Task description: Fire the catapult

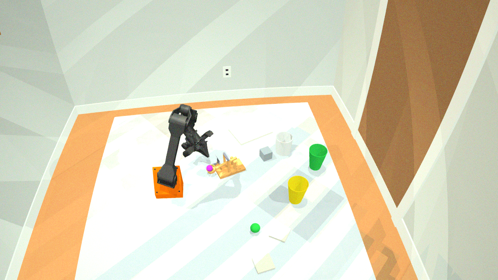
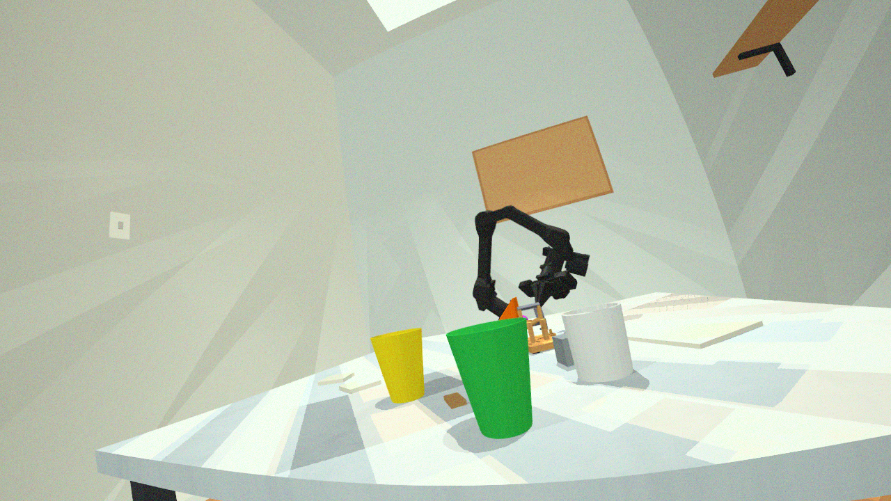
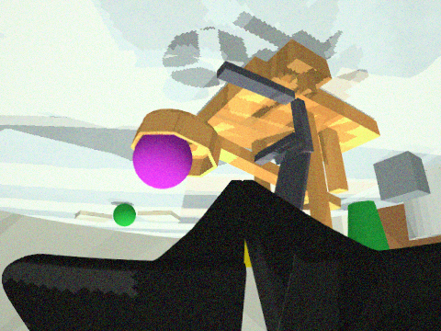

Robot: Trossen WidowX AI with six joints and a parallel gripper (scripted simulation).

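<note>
The purple ball is 50 mm to the right of my gripper tip and 30 mm below it. Also, from my gripper tip: green ball (200 mm ahead, 390 mm to the right, 70 mm below); white mug (400 mm ahead, 110 mm to the left, 60 mm below); grey cube (300 mm ahead, 70 mm to the left, 60 mm below).
</note>
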